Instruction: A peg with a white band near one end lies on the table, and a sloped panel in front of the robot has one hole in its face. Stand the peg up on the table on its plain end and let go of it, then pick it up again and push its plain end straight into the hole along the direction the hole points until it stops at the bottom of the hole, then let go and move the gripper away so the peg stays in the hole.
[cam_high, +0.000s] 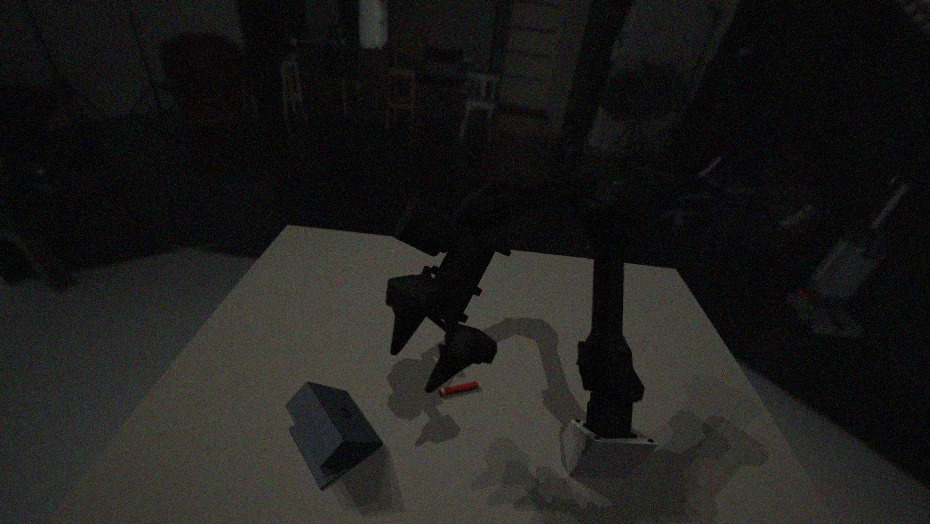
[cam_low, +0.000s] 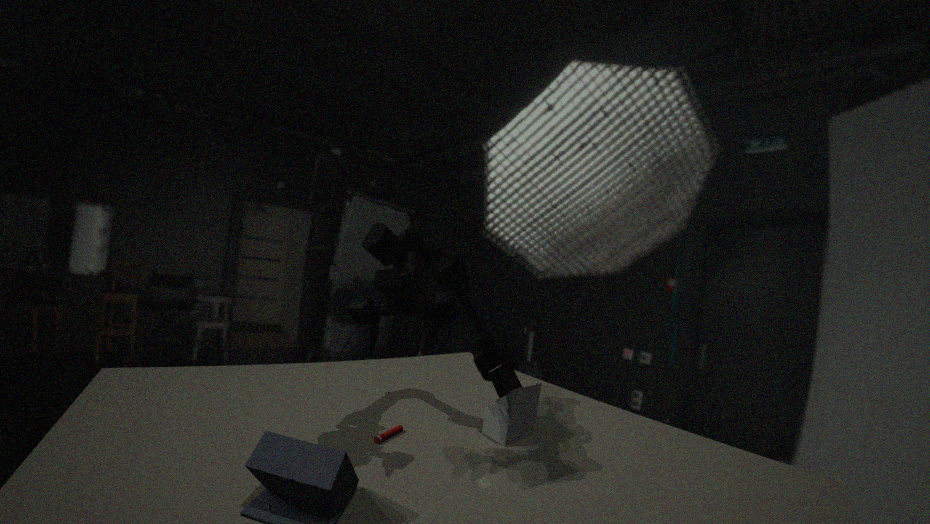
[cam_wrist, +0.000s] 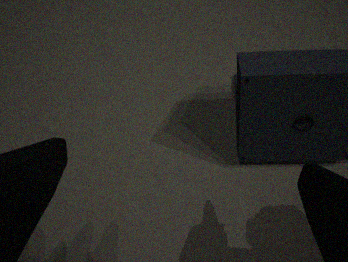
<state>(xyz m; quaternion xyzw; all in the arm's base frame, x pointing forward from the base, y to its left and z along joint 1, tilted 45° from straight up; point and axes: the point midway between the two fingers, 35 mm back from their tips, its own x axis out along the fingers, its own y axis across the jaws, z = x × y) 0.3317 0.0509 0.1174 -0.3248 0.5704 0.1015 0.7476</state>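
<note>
The peg is 8 cm behind my gripper tip, 11 cm to the right of it and 22 cm below it. Round my gripper tip: sloped panel 13 cm ahead, 2 cm to the right, 19 cm below.
</note>
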